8 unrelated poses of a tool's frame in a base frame.
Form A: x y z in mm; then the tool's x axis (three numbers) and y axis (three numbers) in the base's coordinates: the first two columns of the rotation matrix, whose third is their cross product.
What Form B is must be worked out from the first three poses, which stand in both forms.
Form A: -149, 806, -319, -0.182, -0.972, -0.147, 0.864, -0.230, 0.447
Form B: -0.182, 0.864, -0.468; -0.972, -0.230, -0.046; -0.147, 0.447, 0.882; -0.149, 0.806, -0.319
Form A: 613, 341, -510, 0.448, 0.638, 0.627, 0.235, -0.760, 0.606
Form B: 0.448, 0.235, 0.863; 0.638, -0.760, -0.124; 0.627, 0.606, -0.490; 0.613, 0.341, -0.510
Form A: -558, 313, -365, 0.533, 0.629, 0.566, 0.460, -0.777, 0.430
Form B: 0.533, 0.460, 0.710; 0.629, -0.777, 0.031; 0.566, 0.430, -0.703; -0.558, 0.313, -0.365
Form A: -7, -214, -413, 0.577, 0.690, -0.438, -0.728, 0.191, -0.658
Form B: 0.577, -0.728, -0.370; 0.690, 0.191, 0.699; -0.438, -0.658, 0.613; -0.007, -0.214, -0.413
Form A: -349, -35, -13, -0.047, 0.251, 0.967, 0.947, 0.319, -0.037
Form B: -0.047, 0.947, -0.318; 0.251, 0.319, 0.914; 0.967, -0.037, -0.253; -0.349, -0.035, -0.013
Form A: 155, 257, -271, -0.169, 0.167, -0.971, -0.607, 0.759, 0.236
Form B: -0.169, -0.607, 0.776; 0.167, 0.759, 0.629; -0.971, 0.236, -0.027; 0.155, 0.257, -0.271
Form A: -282, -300, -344, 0.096, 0.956, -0.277, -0.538, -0.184, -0.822
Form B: 0.096, -0.538, -0.837; 0.956, -0.184, 0.228; -0.277, -0.822, 0.497; -0.282, -0.300, -0.344
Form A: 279, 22, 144, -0.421, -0.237, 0.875, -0.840, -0.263, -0.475
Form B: -0.421, -0.840, 0.343; -0.237, -0.263, -0.935; 0.875, -0.475, -0.088; 0.279, 0.022, 0.144
